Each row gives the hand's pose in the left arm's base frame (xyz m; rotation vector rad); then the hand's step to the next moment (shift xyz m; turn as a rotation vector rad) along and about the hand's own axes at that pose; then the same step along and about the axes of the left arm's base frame.
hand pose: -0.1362 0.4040 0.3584 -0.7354 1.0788 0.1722
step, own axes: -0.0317 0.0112 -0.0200 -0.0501 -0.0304 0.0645
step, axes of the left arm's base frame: -0.0354 0.0029 0.0164 0.0376 0.0279 0.0735
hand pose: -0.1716 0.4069 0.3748 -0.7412 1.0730 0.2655
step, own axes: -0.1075 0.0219 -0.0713 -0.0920 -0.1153 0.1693
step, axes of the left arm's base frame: -0.1125 -0.0153 0.0650 0.1364 0.0415 0.1734
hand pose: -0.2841 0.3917 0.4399 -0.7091 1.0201 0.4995
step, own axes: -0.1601 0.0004 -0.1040 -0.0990 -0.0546 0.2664
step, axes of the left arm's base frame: -0.1329 -0.0845 0.1079 0.1496 0.1535 0.1944
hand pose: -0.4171 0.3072 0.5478 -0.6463 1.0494 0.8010
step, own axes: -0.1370 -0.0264 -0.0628 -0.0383 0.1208 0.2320
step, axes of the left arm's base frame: -0.0469 -0.0998 0.1060 0.0047 0.2402 0.1102
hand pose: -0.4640 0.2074 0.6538 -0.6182 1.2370 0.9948
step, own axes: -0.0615 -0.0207 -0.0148 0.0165 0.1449 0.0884
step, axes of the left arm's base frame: 0.0100 -0.0393 0.0528 -0.0844 0.1462 0.0241
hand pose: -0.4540 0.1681 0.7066 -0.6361 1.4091 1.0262
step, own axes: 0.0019 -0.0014 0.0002 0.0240 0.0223 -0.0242
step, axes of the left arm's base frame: 0.0011 -0.0001 -0.0021 -0.0342 -0.0060 -0.0213
